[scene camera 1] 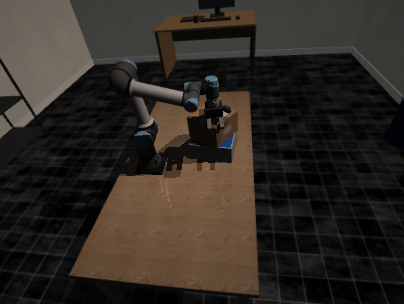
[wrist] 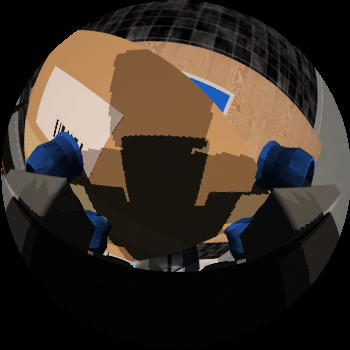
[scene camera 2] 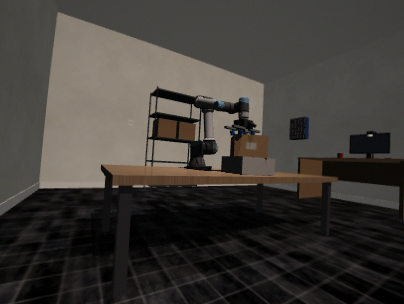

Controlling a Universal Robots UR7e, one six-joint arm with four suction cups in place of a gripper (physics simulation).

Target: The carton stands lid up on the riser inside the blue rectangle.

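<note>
The brown carton stands upright on the grey riser, its top with a white label facing the wrist camera. It covers most of the blue rectangle; a blue strip shows along its right side. It sits turned a little against the riser's edges. My suction gripper rests on the carton's top, cups against it, and holds it.
The riser stands on the far half of the long wooden table, beside the arm's base. A desk with a monitor stands behind. A shelf rack with boxes stands at the wall.
</note>
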